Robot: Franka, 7 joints.
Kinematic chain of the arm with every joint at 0, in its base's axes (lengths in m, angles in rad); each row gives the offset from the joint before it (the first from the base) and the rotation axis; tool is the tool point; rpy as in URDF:
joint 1: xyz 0 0 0.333 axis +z
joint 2: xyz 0 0 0 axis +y
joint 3: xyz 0 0 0.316 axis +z
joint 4: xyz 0.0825 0 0 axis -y
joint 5: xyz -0.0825 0 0.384 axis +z
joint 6: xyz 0 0 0 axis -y
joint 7: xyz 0.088 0 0 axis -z
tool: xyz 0 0 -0.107 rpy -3.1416 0 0
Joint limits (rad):
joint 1: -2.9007..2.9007
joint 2: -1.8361..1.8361
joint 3: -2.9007..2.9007
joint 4: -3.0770..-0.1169
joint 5: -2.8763..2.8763
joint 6: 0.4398..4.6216
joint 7: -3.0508..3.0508
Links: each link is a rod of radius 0.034 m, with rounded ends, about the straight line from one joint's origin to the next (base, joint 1, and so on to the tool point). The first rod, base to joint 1, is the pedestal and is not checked.
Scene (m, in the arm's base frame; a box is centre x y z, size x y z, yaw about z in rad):
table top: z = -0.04
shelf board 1: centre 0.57 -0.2 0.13 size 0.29 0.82 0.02 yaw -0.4
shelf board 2: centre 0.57 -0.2 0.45 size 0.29 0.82 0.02 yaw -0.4
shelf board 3: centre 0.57 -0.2 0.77 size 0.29 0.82 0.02 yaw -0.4
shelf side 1: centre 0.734 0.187 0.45 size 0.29 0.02 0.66 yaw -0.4
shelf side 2: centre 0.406 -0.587 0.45 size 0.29 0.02 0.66 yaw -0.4
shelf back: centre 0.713 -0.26 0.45 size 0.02 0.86 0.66 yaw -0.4
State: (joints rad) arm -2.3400 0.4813 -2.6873 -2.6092 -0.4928 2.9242 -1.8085
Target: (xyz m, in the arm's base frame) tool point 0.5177 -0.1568 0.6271
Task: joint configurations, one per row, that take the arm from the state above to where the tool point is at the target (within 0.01 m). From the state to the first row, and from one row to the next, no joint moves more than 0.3 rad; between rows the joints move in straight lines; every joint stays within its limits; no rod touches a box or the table.
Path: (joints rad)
1: -2.1567 0.2640 -2.4481 -2.6970 -0.4016 2.9740 -1.9305
2: -1.9733 0.0466 -2.2089 -2.7848 -0.3105 3.0238 -2.0526
3: -1.7900 -0.1707 -1.9697 -2.8726 -0.2193 3.0736 -2.1746
4: -1.6066 -0.3880 -1.7305 -2.9604 -0.1281 3.1234 -2.2966
5: -1.4233 -0.6053 -1.4913 -3.0482 -0.0370 3.1732 -2.4187
6: -1.1613 -0.5111 -1.2533 -2.8574 -0.1825 3.2095 -2.2966
7: -0.8993 -0.4168 -1.0153 -2.6666 -0.3281 3.2458 -2.1746
8: -0.6373 -0.3225 -0.7773 -2.4758 -0.4737 3.2821 -2.0526
9: -0.3753 -0.2282 -0.5392 -2.2850 -0.6193 3.3184 -1.9305
10: -0.1133 -0.1339 -0.3012 -2.0942 -0.7649 3.3547 -1.8085

